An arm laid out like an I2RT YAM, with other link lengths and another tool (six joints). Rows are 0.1 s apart.
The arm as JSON. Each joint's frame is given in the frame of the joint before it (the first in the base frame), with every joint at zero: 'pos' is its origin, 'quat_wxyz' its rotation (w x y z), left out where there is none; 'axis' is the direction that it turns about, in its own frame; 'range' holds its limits. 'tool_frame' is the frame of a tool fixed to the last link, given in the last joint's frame.
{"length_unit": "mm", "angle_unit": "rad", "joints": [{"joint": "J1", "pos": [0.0, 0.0, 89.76], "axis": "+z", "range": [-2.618, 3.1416]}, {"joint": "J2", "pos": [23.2, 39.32, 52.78], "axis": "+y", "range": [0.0, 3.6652]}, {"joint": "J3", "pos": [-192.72, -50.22, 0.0], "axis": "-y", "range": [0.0, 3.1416]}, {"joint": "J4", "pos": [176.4, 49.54, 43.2], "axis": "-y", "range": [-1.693, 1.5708]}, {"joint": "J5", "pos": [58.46, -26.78, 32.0], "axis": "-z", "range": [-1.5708, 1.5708]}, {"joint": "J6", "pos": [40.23, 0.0, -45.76], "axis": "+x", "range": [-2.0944, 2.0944]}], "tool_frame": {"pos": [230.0, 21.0, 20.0], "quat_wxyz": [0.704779, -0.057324, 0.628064, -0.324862]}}
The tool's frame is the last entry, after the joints.
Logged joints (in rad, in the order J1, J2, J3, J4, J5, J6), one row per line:
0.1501 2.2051 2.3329 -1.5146 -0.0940 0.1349
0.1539 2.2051 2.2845 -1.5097 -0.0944 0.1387
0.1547 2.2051 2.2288 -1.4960 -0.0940 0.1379
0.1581 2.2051 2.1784 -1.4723 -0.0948 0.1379
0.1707 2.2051 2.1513 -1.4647 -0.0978 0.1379
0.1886 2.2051 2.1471 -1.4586 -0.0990 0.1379
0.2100 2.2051 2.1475 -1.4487 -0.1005 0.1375
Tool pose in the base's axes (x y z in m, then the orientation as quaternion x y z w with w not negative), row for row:
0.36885 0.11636 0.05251 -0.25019 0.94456 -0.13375 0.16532
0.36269 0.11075 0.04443 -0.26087 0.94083 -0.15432 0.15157
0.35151 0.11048 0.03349 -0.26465 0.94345 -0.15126 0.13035
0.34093 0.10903 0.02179 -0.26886 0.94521 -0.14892 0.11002
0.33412 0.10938 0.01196 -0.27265 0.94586 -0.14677 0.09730
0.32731 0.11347 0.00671 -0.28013 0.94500 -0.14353 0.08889
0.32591 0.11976 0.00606 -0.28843 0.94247 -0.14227 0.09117
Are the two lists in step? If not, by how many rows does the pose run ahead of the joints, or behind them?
The pose runs 1 row behind the joints: the pose in row i belongs to the joints in row i - 1.
